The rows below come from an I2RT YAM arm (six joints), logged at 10 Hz.
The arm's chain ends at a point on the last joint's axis. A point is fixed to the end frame.
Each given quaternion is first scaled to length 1.
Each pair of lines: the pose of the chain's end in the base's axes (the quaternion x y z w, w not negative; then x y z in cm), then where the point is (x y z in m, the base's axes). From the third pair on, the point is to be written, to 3 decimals.
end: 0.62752 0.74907 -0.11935 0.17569 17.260 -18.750 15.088
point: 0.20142 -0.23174 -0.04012
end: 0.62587 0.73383 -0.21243 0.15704 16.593 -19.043 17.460
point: 0.16523 -0.25822 -0.01160
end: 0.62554 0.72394 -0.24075 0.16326 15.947 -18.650 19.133
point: 0.153 -0.264 0.009
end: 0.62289 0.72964 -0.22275 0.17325 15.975 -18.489 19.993
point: 0.161 -0.260 0.016
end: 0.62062 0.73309 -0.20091 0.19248 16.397 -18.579 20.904
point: 0.177 -0.259 0.025
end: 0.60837 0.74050 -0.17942 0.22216 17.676 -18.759 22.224
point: 0.205 -0.261 0.040
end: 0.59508 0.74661 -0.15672 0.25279 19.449 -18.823 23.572
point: 0.238 -0.261 0.057
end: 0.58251 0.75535 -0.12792 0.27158 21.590 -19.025 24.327
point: 0.272 -0.258 0.066
